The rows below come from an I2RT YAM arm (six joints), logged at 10 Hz.
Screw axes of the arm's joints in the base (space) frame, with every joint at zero. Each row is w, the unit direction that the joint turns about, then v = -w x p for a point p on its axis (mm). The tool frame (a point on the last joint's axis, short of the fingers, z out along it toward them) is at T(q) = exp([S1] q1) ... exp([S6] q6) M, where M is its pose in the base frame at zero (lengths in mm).
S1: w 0 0 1 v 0 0 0
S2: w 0 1 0 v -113.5 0 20
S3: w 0 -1 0 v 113.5 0 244
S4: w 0 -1 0 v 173.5 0 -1
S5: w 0 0 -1 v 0 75 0
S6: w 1 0 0 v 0 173.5 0
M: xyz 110.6 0 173.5 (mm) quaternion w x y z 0.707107 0 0.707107 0
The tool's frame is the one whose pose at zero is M.
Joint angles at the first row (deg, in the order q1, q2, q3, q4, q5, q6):
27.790, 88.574, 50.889, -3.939, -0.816, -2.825
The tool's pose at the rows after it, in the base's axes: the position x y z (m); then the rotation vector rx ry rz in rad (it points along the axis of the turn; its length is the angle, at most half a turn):
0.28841 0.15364 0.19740 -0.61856 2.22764 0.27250
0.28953 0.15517 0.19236 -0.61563 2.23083 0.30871
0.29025 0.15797 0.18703 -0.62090 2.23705 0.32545
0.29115 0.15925 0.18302 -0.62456 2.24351 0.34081
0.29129 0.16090 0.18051 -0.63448 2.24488 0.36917
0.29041 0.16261 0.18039 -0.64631 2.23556 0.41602
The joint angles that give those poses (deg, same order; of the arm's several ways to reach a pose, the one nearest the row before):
27.808, 89.259, 50.323, -2.686, -2.176, -2.252
27.796, 90.164, 49.924, -1.328, -3.627, -1.428
28.104, 91.219, 49.748, -0.421, -4.212, -1.039
28.152, 92.022, 49.660, 0.142, -4.904, -0.788
28.253, 92.539, 49.571, 0.651, -6.198, -0.570
28.366, 92.547, 49.328, 1.424, -8.251, -0.187

